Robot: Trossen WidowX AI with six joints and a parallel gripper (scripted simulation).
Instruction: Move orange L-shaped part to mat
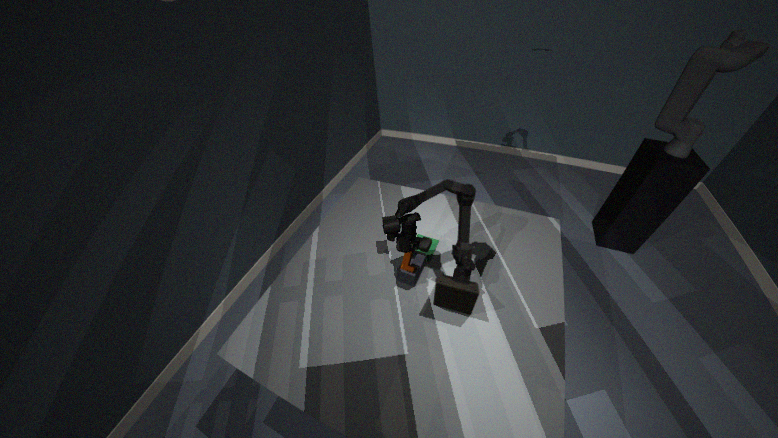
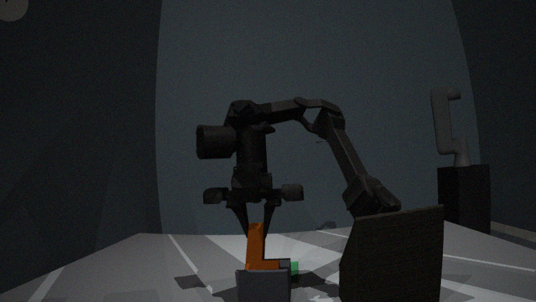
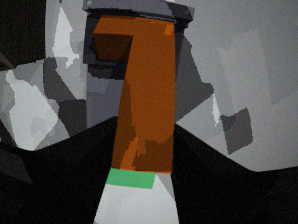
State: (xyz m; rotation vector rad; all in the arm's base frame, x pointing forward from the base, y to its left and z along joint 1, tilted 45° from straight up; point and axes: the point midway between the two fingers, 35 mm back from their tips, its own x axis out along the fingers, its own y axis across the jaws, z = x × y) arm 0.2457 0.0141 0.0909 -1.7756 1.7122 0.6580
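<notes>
Right now my gripper tip is 2 cm past the green mat, 14 cm to the left of it and 15 cm above it. Round my gripper tip: orange L-shaped part 1 cm behind, 3 cm to the left, 3 cm below.
</notes>
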